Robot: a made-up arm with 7 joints.
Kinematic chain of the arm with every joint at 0, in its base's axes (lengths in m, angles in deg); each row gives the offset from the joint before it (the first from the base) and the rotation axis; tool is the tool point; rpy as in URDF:
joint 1: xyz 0 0 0.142 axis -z
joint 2: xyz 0 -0.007 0.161 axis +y
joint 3: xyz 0 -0.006 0.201 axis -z
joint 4: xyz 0 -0.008 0.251 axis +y
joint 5: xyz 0 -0.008 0.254 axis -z
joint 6: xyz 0 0 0.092 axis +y
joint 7: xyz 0 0 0.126 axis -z
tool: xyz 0 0 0 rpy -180 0 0
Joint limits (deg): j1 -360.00..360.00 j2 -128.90..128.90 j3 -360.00..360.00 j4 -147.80..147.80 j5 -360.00..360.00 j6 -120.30..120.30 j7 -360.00..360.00
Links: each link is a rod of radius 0.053 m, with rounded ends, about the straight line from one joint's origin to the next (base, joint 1, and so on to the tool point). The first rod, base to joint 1, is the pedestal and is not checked.
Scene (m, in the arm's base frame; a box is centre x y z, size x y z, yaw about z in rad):
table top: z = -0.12
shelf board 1: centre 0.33 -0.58 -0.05 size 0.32 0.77 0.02 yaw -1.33
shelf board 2: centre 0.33 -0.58 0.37 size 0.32 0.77 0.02 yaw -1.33
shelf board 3: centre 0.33 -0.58 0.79 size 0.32 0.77 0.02 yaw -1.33
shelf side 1: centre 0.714 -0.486 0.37 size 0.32 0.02 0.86 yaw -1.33
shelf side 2: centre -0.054 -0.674 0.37 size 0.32 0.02 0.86 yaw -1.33
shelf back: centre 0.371 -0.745 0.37 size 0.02 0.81 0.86 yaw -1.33
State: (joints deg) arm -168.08 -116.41 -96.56 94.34 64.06 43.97 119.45
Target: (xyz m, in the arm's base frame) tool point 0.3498 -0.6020 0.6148
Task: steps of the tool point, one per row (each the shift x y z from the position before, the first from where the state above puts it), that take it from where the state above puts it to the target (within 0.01 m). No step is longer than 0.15 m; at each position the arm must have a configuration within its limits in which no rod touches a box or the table.
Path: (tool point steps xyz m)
1: -0.0175 0.0911 -0.0076
2: -0.0268 0.0897 0.0076
3: 0.0526 -0.0111 0.0936
4: 0.0260 0.0012 0.1120
5: -0.0027 0.0179 0.1197
6: -0.0291 0.0380 0.1159
7: 0.0304 -0.0949 0.0070
8: 0.0232 -0.0898 -0.0006
9: 0.0169 -0.0812 -0.0039
10: 0.0119 -0.0701 -0.0025

